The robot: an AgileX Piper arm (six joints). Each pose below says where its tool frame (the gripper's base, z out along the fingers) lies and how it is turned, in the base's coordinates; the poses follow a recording.
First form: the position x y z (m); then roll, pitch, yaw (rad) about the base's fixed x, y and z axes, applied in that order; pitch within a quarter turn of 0, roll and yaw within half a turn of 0.
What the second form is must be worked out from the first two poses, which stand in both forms.
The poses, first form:
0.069 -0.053 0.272 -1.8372 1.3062 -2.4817
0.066 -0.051 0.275 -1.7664 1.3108 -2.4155
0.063 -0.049 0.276 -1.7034 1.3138 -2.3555
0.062 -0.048 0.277 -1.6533 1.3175 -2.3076
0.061 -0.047 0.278 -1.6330 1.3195 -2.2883
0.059 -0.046 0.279 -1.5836 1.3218 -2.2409
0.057 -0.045 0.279 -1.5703 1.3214 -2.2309
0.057 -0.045 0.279 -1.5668 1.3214 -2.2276
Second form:
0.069 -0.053 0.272 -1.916 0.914 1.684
0.066 -0.051 0.275 -1.891 0.914 1.653
0.063 -0.049 0.276 -1.869 0.914 1.626
0.062 -0.048 0.277 -1.850 0.914 1.605
0.061 -0.047 0.278 -1.842 0.913 1.596
0.059 -0.046 0.279 -1.824 0.913 1.576
0.057 -0.045 0.279 -1.820 0.910 1.571
0.057 -0.045 0.279 -1.819 0.910 1.569

